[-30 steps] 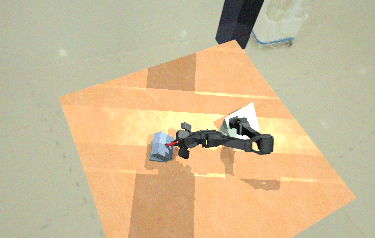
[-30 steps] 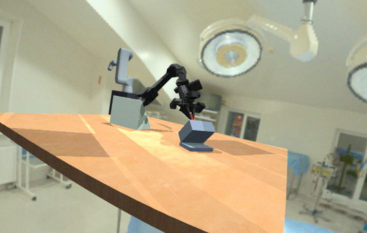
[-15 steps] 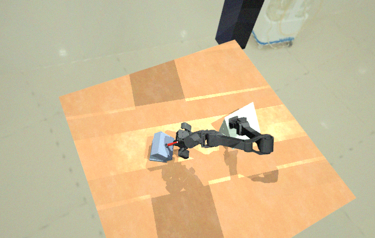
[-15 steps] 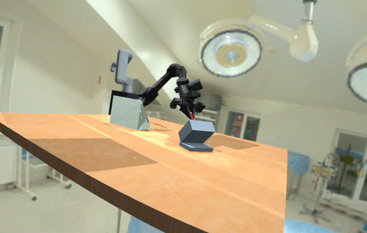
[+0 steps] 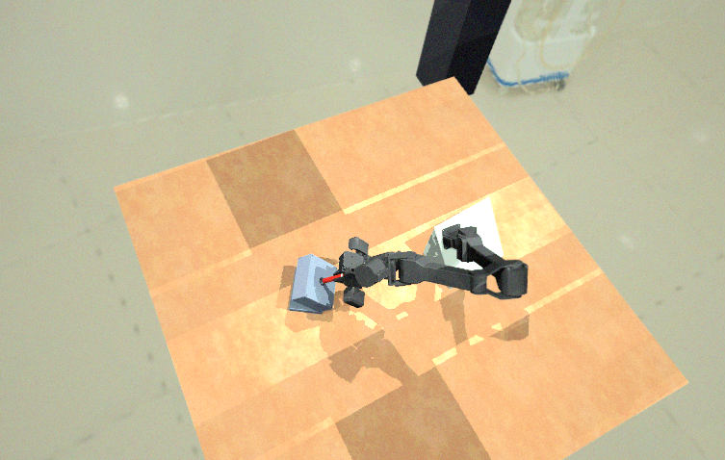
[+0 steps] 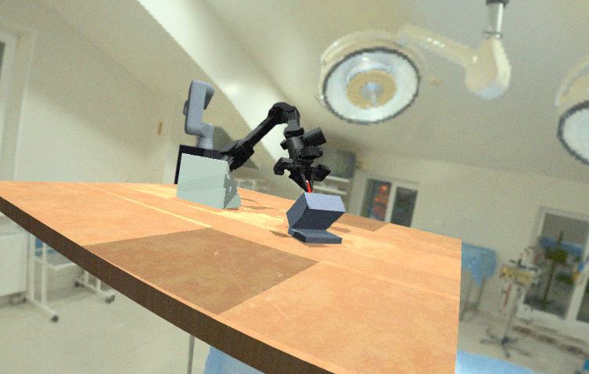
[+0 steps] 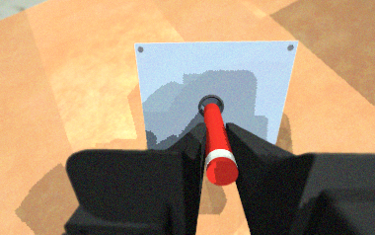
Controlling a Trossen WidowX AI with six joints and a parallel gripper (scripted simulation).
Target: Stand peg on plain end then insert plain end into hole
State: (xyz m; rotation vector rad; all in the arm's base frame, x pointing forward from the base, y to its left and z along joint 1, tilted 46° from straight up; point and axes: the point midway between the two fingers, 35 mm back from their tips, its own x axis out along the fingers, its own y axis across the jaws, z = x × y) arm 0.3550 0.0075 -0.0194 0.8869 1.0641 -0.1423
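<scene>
Now: the blue-grey sloped panel 50 mm below my gripper tip, 40 mm ahead of it and 30 mm to the right of it. Round my gripper tip: red peg: 10 mm to the left, 10 mm behind, 10 mm above.
</scene>
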